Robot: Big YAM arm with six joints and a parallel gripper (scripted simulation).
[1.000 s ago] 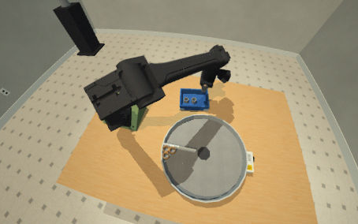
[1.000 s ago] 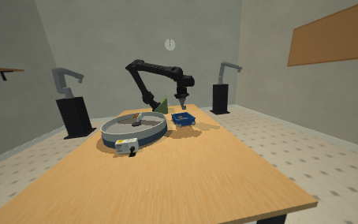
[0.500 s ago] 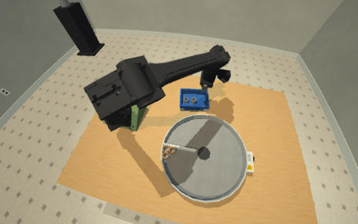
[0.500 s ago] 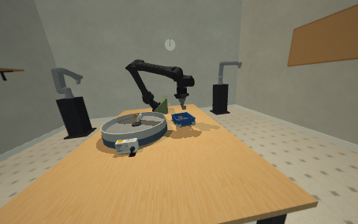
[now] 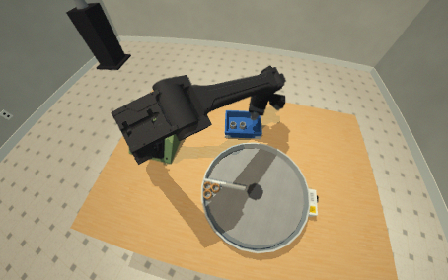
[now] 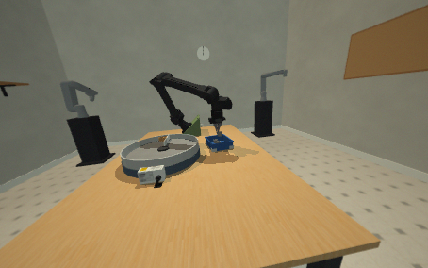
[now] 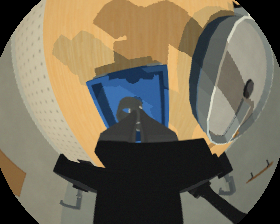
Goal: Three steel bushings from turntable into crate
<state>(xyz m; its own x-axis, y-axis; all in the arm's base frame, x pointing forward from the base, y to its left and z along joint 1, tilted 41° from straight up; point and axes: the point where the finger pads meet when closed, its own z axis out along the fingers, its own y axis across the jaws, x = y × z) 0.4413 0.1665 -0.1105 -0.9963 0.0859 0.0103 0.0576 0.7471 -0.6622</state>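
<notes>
My hand is 9 cm above the blue crate, 5 cm past it and 1 cm to the right of it. Round my hand: grey turntable: 34 cm to the right, 6 cm below, 3 cm ahead.
</notes>
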